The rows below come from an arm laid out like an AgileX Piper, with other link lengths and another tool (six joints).
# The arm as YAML. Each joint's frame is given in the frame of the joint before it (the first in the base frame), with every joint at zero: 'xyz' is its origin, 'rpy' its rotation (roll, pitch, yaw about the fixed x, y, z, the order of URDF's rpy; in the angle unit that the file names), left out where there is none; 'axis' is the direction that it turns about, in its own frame. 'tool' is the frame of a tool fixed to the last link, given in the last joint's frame.
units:
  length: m
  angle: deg
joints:
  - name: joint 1
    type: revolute
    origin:
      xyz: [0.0, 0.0, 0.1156]
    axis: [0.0, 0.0, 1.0]
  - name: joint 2
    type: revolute
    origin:
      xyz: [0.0, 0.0, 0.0]
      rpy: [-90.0, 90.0, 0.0]
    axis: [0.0, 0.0, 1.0]
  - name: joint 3
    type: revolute
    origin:
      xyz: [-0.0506, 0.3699, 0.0]
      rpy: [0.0, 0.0, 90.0]
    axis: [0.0, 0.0, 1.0]
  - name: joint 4
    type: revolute
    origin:
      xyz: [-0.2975, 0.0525, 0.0]
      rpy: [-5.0, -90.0, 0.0]
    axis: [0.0, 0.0, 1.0]
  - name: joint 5
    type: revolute
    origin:
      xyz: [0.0, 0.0, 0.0]
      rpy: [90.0, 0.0, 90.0]
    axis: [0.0, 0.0, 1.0]
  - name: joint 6
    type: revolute
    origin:
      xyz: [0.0, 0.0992, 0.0]
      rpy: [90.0, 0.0, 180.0]
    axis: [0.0, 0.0, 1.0]
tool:
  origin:
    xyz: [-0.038, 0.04, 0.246]
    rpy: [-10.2, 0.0, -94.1]
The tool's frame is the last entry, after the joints.
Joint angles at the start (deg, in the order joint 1, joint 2, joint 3, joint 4, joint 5, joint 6):
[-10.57, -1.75, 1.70, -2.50, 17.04, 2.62]
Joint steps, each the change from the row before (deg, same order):
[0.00, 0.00, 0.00, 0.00, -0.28, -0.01]
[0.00, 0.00, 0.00, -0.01, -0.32, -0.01]
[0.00, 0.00, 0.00, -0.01, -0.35, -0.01]
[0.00, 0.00, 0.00, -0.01, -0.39, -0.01]
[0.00, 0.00, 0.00, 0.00, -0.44, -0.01]
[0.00, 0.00, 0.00, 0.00, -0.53, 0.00]
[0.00, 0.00, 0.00, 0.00, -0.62, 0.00]
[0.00, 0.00, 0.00, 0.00, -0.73, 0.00]
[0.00, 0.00, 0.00, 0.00, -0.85, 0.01]
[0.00, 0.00, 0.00, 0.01, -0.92, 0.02]
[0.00, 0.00, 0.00, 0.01, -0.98, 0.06]
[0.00, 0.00, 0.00, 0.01, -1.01, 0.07]
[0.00, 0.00, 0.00, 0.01, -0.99, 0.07]
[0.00, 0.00, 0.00, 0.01, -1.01, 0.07]
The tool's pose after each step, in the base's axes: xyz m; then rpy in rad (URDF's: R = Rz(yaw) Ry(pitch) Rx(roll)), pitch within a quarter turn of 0, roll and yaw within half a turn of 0. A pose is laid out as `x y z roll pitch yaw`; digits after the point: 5 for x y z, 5 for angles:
0.27430 -0.01506 0.17493 -1.95341 -0.06893 -1.75383
0.27448 -0.01501 0.17685 -1.94782 -0.06930 -1.75396
0.27467 -0.01496 0.17895 -1.94171 -0.06968 -1.75410
0.27486 -0.01489 0.18129 -1.93489 -0.07006 -1.75425
0.27506 -0.01481 0.18395 -1.92720 -0.07027 -1.75442
0.27527 -0.01470 0.18715 -1.91794 -0.07031 -1.75467
0.27548 -0.01457 0.19090 -1.90710 -0.07036 -1.75495
0.27568 -0.01441 0.19532 -1.89434 -0.07041 -1.75529
0.27584 -0.01422 0.20048 -1.87948 -0.07029 -1.75571
0.27593 -0.01400 0.20607 -1.86340 -0.06982 -1.75616
0.27592 -0.01377 0.21206 -1.84626 -0.06865 -1.75669
0.27581 -0.01352 0.21823 -1.82860 -0.06730 -1.75721
0.27559 -0.01325 0.22428 -1.81130 -0.06593 -1.75769
0.27526 -0.01297 0.23044 -1.79364 -0.06456 -1.75813

